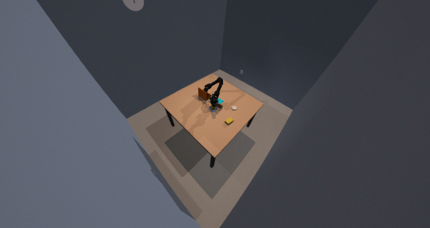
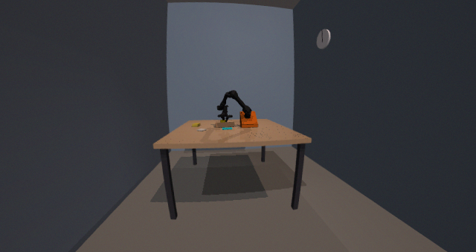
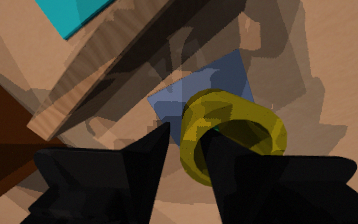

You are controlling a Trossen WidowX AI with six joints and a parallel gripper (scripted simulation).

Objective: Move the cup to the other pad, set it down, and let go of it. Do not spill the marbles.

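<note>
Now: the olive-yellow cup 20 mm to the right of my gripper tip and 20 mm ahead of it. Round my gripper tip: white object (270 mm ahead, 240 mm to the left, 30 mm below); then low wooden bar (80 mm to the left, 20 mm below, 10 mm ahead); then cyan pad (190 mm to the left, 50 mm below, 10 mm behind).
</note>
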